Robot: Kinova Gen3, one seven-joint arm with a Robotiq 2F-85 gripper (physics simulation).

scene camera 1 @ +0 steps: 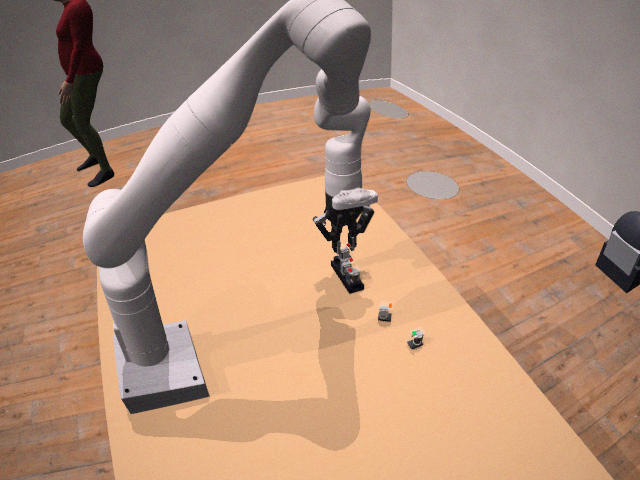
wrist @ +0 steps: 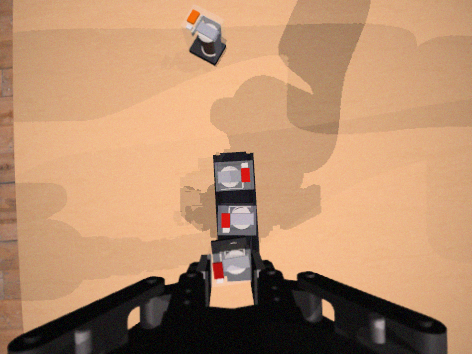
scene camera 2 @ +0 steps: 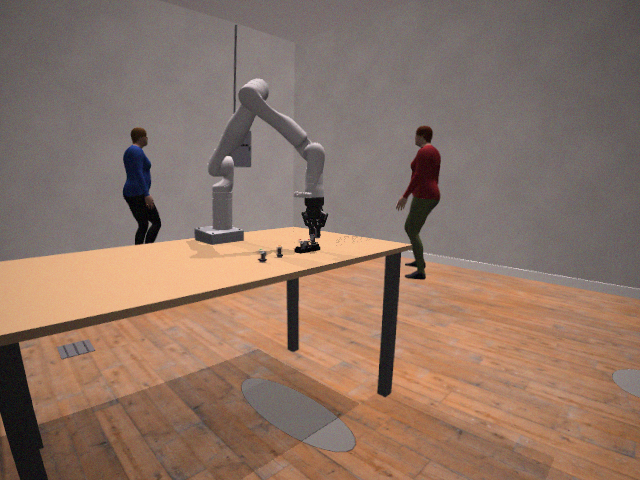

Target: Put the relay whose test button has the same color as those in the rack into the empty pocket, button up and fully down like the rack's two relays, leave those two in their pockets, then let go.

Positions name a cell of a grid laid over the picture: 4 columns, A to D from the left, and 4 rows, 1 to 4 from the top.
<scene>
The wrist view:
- my gripper: B4
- red-button relay: B3
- black rack: B3
</scene>
